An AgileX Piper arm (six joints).
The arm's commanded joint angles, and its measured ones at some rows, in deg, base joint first. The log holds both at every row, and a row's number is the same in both.
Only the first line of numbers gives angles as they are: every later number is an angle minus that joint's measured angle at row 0.
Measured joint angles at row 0:
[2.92, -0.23, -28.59, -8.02, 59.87, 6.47]
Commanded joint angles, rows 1 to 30:
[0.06, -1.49, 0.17, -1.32, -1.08, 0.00]
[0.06, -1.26, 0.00, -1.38, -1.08, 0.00]
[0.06, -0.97, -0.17, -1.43, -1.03, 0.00]
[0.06, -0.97, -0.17, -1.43, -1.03, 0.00]
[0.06, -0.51, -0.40, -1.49, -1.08, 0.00]
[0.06, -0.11, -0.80, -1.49, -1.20, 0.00]
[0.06, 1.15, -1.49, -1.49, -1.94, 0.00]
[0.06, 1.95, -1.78, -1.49, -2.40, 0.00]
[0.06, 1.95, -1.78, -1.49, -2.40, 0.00]
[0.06, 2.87, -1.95, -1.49, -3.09, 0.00]
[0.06, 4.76, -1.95, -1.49, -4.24, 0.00]
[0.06, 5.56, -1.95, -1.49, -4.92, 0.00]
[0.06, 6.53, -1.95, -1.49, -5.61, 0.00]
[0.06, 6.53, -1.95, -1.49, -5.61, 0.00]
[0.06, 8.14, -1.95, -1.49, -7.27, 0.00]
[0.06, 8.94, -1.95, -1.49, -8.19, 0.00]
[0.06, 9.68, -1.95, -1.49, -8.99, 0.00]
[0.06, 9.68, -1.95, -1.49, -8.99, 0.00]
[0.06, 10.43, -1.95, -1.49, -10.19, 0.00]
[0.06, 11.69, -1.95, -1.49, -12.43, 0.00]
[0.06, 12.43, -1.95, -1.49, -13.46, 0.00]
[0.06, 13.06, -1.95, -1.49, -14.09, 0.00]
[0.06, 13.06, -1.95, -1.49, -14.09, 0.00]
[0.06, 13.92, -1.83, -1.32, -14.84, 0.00]
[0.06, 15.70, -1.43, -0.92, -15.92, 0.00]
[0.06, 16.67, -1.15, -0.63, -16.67, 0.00]
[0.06, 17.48, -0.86, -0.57, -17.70, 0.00]
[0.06, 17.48, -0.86, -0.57, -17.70, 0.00]
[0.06, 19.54, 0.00, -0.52, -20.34, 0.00]
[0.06, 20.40, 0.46, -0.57, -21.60, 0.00]
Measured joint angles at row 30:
[0.00, 18.11, -0.69, -0.75, -17.30, 0.00]
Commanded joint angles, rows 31 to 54:
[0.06, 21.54, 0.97, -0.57, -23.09, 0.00]
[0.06, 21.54, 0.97, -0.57, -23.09, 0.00]
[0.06, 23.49, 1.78, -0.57, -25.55, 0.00]
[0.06, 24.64, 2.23, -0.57, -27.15, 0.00]
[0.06, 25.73, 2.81, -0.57, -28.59, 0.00]
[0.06, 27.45, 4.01, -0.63, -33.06, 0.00]
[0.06, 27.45, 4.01, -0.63, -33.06, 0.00]
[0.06, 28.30, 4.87, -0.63, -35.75, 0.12]
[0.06, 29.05, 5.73, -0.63, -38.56, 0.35]
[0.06, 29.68, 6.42, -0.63, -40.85, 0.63]
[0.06, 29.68, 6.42, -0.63, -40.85, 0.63]
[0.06, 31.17, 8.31, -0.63, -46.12, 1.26]
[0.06, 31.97, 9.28, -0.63, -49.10, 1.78]
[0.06, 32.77, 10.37, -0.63, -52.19, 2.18]
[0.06, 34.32, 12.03, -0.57, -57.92, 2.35]
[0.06, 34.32, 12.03, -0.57, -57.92, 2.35]
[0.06, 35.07, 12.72, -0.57, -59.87, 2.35]
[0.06, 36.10, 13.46, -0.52, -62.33, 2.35]
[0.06, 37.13, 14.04, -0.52, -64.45, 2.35]
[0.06, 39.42, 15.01, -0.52, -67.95, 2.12]
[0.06, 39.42, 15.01, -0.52, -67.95, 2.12]
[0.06, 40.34, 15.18, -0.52, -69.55, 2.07]
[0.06, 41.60, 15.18, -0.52, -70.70, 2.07]
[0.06, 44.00, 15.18, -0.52, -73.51, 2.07]
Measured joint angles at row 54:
[0.00, 41.25, 15.01, -0.57, -68.18, 2.12]
